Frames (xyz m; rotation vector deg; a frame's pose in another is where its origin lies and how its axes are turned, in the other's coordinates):
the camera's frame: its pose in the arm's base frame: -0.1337 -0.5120 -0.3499 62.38 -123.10 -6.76
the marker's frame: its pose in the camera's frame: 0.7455 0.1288 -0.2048 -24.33 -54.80 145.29
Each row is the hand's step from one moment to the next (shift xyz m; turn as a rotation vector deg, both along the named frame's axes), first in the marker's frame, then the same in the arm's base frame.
Working: the marker's frame: its pose in the arm's base frame: -0.3806 -0.9311 0.2647 124.80 111.56 -7.42

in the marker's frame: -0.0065 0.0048 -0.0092 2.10 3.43 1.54
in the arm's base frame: 0.0033 -0.0048 0.0108 3.77 1.36 -1.59
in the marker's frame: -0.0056 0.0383 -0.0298 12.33 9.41 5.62
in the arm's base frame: 0.0349 -0.0028 0.0341 11.23 9.79 -7.08
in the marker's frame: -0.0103 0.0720 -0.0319 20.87 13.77 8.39
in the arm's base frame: 0.0675 -0.0102 0.0405 16.79 17.04 -11.11
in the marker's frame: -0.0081 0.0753 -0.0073 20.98 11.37 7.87
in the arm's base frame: 0.0730 -0.0138 0.0165 14.39 17.50 -10.87
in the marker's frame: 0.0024 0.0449 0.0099 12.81 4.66 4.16
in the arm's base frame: 0.0455 -0.0043 -0.0055 6.47 11.06 -6.24
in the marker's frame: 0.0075 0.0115 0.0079 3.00 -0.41 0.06
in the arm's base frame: 0.0129 0.0044 -0.0081 -0.04 2.94 -0.73
